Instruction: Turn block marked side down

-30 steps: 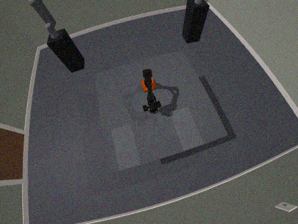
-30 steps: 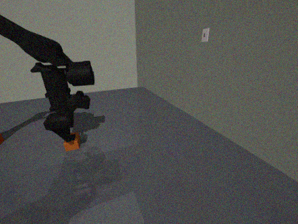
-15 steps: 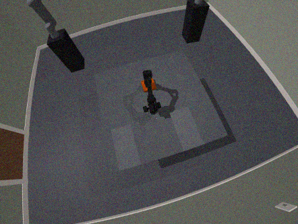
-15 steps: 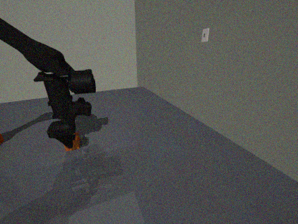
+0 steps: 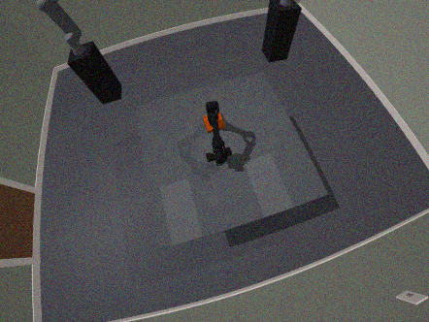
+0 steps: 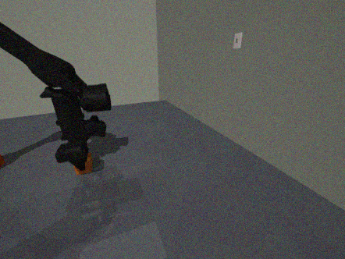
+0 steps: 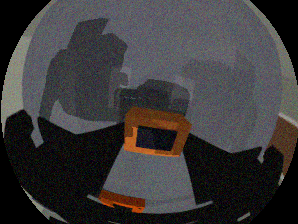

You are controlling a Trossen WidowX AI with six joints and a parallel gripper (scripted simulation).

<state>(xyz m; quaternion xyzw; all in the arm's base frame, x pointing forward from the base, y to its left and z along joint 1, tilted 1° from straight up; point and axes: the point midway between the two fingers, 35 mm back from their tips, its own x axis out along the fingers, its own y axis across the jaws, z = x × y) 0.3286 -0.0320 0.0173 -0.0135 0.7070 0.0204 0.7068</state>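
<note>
Right now the block is 1 cm above my gripper tip.
</note>
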